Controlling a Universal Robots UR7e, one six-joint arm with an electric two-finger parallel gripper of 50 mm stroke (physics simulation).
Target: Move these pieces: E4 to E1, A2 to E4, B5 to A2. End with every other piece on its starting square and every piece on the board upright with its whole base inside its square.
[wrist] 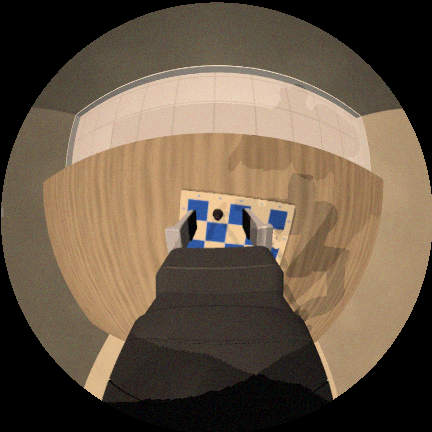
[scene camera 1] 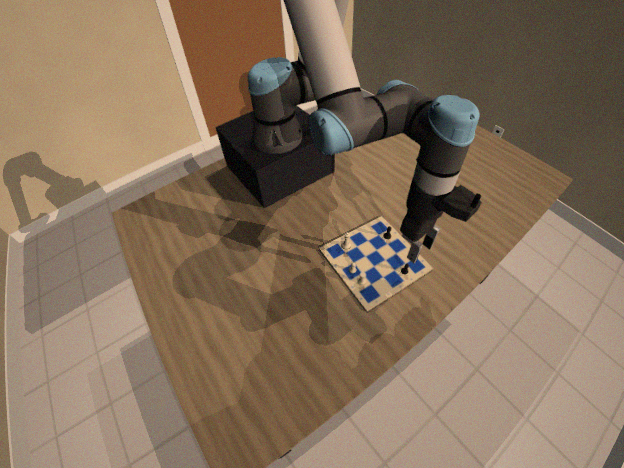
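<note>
The blue and cream board (scene camera 1: pixel 366 305) (wrist: pixel 184 200) lies on the table. A black piece (scene camera 1: pixel 404 270) (wrist: pixel 217 214) stands upright on E4. A white piece (scene camera 1: pixel 345 243) stands on A2. Another black piece (scene camera 1: pixel 387 233) stands on B5. In the wrist view the gripper hides A2 and B5. Blue square E1 (scene camera 1: pixel 369 293) (wrist: pixel 278 219) bears no piece. My gripper (scene camera 1: pixel 421 251) (wrist: pixel 219 218) is open and empty. It hangs above the E-side of the board, near E4 and E5. In the wrist view the E4 piece shows in the gap, slightly beyond the fingertips.
White pieces stand on C1 (scene camera 1: pixel 353 269) and D1 (scene camera 1: pixel 359 280), along the board's left edge in the scene view. The wooden table (scene camera 1: pixel 272 362) (wrist: pixel 120 215) extends around the board. The black base block (scene camera 1: pixel 297 176) stands at the back.
</note>
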